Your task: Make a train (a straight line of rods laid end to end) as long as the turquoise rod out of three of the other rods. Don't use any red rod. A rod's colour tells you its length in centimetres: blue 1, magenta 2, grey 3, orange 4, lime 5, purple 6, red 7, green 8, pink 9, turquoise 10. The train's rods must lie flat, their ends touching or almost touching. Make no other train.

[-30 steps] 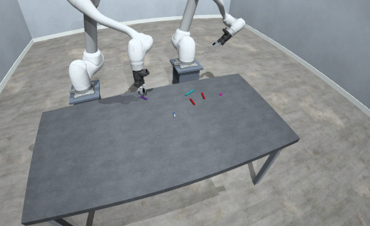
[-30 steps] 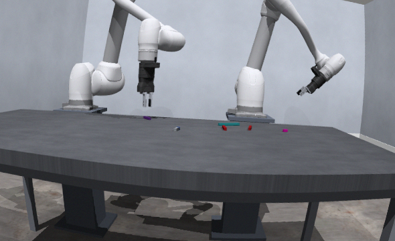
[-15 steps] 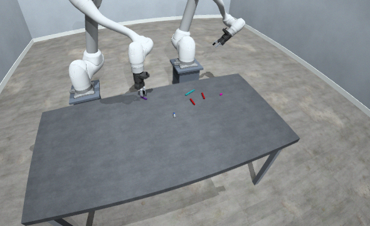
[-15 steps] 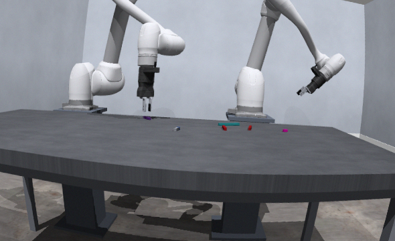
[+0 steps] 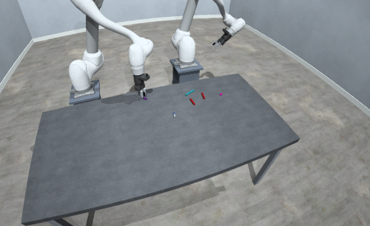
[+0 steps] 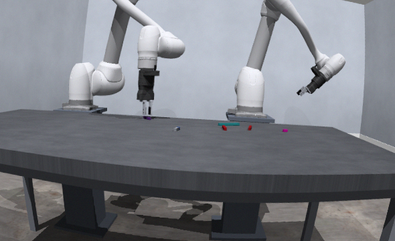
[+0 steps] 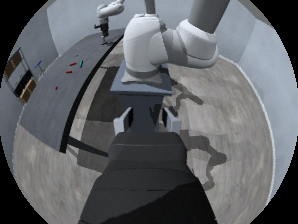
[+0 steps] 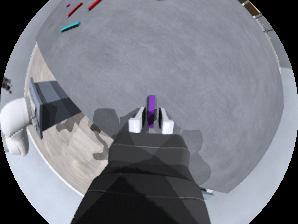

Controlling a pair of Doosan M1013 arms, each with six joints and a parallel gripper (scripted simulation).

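Note:
Right now my right hand is 3 cm above the purple rod. Round my right hand: blue rod: 26 cm ahead, 13 cm to the left, 3 cm below; then grey rod: 28 cm ahead, 13 cm to the left, 3 cm below; then turquoise rod: 36 cm to the left, 10 cm ahead, 3 cm below.

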